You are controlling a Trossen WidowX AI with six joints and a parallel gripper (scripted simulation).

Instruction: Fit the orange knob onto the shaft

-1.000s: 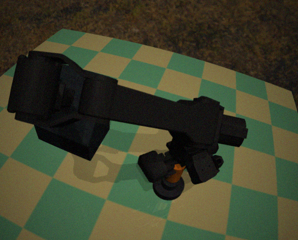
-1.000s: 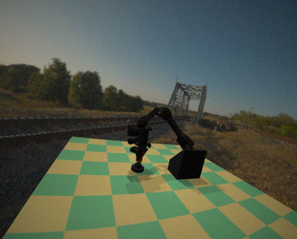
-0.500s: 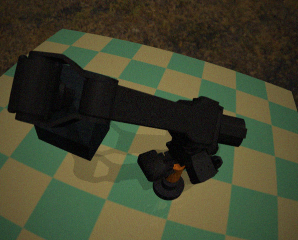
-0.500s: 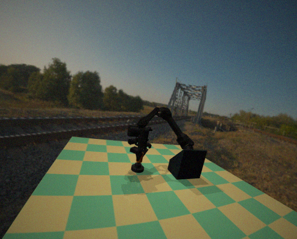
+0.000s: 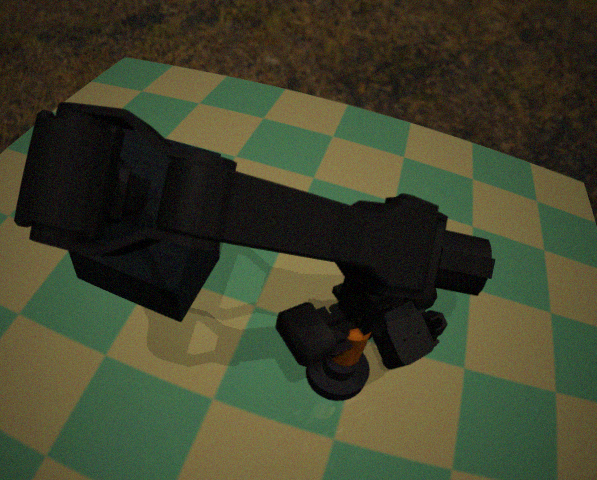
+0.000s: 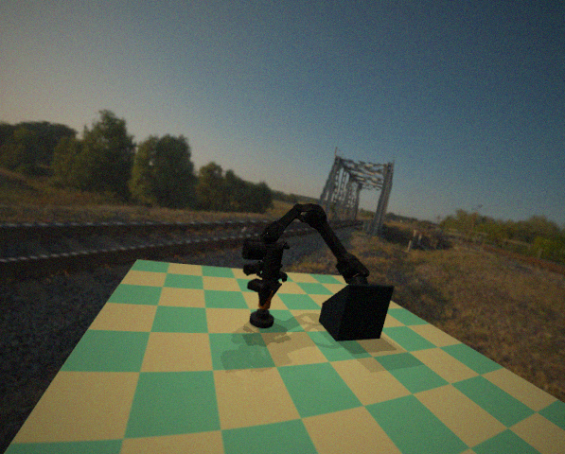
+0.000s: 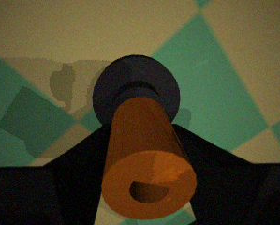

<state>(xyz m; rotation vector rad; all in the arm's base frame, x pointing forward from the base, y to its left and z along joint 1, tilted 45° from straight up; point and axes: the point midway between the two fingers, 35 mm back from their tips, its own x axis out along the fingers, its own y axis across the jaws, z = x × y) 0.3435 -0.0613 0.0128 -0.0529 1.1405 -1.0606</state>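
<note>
The orange knob is 20 mm above my gripper tip. From my gripper tip the other things lie so: dark round pedestal 40 mm below.
</note>
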